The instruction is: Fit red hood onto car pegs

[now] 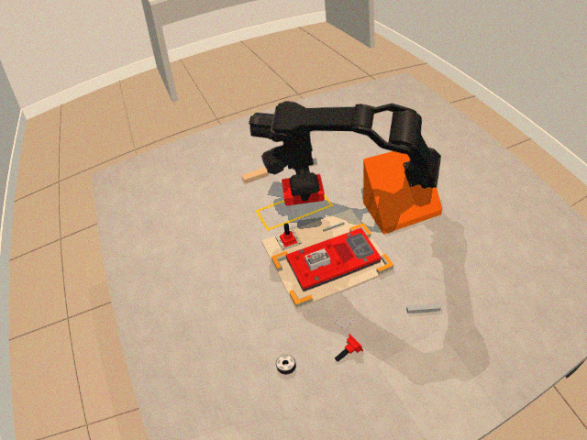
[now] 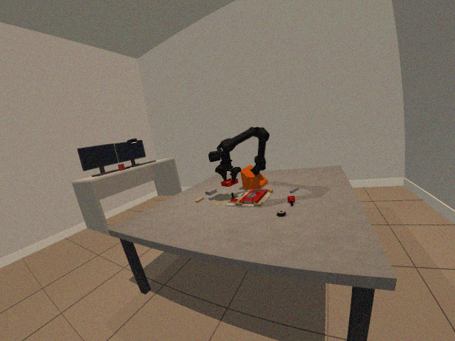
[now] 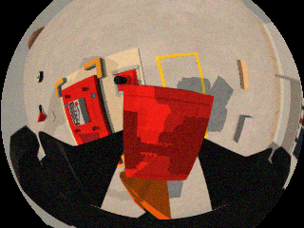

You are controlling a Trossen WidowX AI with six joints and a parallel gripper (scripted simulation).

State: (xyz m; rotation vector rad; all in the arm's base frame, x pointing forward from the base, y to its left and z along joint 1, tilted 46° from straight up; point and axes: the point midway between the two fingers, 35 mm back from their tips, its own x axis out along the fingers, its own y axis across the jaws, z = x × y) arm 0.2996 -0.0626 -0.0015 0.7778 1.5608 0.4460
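My gripper tip is now 3 cm short of the light engine block, 16 cm to the right of it and 8 cm above it. From my gripper tip the other things lie so: wheel (18 cm ahead, 38 cm to the left, 10 cm below); then red hood (right at my gripper tip); then tan block (7 cm ahead, 23 cm to the right, 10 cm below).
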